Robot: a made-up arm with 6 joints.
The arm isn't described. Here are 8 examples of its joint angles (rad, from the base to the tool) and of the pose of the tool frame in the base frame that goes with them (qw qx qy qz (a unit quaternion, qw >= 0); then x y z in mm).
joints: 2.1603 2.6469 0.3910 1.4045 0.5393 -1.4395
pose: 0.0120 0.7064 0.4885 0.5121 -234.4 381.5 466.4
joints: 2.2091 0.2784 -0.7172 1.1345 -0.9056 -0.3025
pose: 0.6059 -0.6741 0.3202 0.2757 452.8 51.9 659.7
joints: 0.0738 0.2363 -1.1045 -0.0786 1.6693 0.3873
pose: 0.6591 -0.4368 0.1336 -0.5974 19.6 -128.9 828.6
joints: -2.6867 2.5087 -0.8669 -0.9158 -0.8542 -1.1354
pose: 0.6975 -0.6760 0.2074 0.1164 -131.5 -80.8 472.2
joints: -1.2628 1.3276 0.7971 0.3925 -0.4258 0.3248
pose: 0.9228 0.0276 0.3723 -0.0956 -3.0 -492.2 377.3
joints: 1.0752 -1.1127 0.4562 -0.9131 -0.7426 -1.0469
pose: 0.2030 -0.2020 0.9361 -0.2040 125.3 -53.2 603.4
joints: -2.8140 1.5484 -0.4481 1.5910 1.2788 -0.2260
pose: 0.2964 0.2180 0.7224 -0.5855 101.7 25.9 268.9
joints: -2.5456 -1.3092 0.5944 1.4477 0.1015 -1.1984
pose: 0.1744 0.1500 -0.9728 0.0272 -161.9 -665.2 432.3
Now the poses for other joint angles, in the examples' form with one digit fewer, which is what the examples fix.
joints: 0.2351 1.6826 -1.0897 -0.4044 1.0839 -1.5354
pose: 0.672 0.575 -0.062 -0.463 -322 -235 719
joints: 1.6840 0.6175 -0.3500 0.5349 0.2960 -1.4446
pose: 0.837 -0.443 0.245 -0.209 189 -7 881
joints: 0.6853 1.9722 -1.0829 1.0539 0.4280 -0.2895
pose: 0.253 -0.226 -0.609 -0.717 -313 -144 814
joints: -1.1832 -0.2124 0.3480 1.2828 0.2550 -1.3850
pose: 0.764 0.270 -0.408 0.421 253 -477 792
